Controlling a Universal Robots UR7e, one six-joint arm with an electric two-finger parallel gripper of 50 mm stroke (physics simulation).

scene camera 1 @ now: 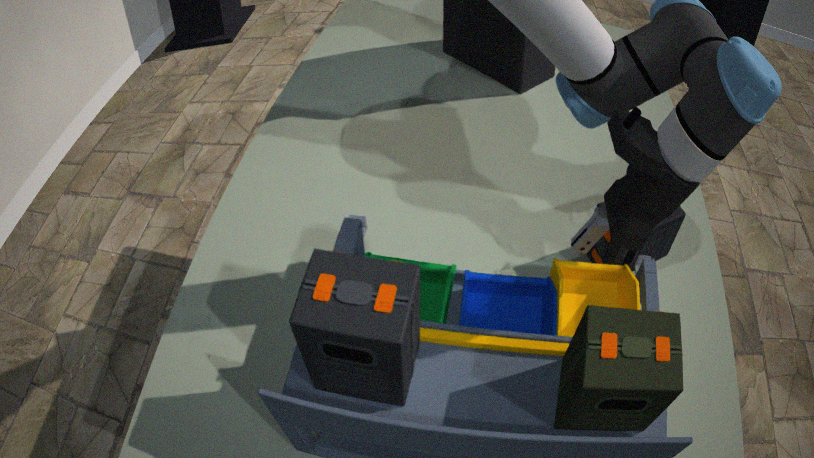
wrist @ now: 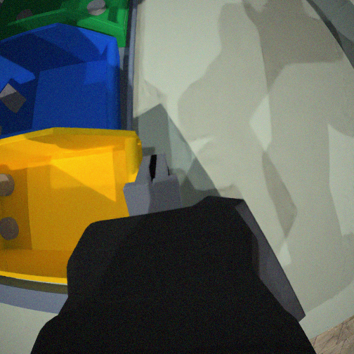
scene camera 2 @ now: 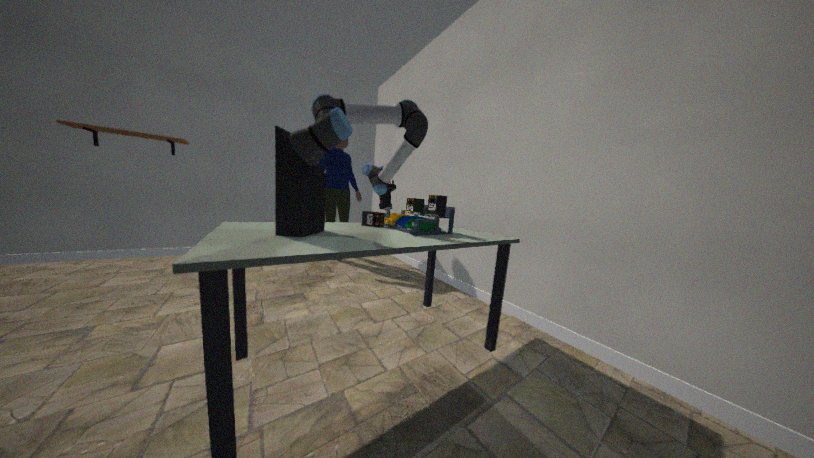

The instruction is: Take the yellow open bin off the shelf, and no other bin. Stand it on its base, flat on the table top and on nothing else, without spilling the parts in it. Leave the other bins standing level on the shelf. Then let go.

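Frame: origin at the arm's base, x ahead, y left, z up, level; metres.
Seen in the pictures: gripper, fingertip midpoint: (scene camera 1: pixel 578 247) (scene camera 2: pixel 388 217); arm's base at its link origin: (scene camera 2: pixel 302 150).
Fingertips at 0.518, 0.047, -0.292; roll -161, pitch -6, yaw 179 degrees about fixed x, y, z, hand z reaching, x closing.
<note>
Offsets run from my fingertips to a thing's middle, as dx, dy, dz. "*": to the spot under its first point. Level surfaces: height alone.
The yellow open bin @[+0.100, +0.011, -0.015] (scene camera 1: pixel 603 284) (scene camera 2: pixel 391 218) (wrist: pixel 55 200) stands on the grey shelf @[* +0.076, +0.085, +0.019] (scene camera 1: pixel 651 287) (wrist: pixel 131 65), at the right end of the bin row in scene camera 1. Two round grey parts (wrist: pixel 8 228) show inside it. The blue bin @[+0.107, -0.094, -0.022] (scene camera 1: pixel 509 301) (wrist: pixel 75 100) is beside it, then the green bin @[+0.086, -0.211, -0.022] (scene camera 1: pixel 441 290) (wrist: pixel 117 22). My gripper (scene camera 1: pixel 581 245) (scene camera 2: pixel 388 211) (wrist: pixel 156 169) is shut, fingertips together, close beside the yellow bin's table-side rim in the wrist view. No bin wall shows between the fingers. Their height against the rim is hard to tell.
A dark case @[-0.046, +0.102, -0.021] (scene camera 1: pixel 670 236) (scene camera 2: pixel 373 218) is on the table top @[dz -0.066] (scene camera 1: pixel 273 210) (scene camera 2: pixel 250 250) (wrist: pixel 210 100) beside the gripper. A dark case @[+0.179, -0.231, +0.096] (scene camera 1: pixel 355 341) (scene camera 2: pixel 437 203) and an olive case @[+0.217, -0.003, +0.084] (scene camera 1: pixel 637 364) (scene camera 2: pixel 414 205) stand on the shelf's upper level. A black pedestal (scene camera 1: pixel 483 45) (scene camera 2: pixel 298 196) stands beyond.
</note>
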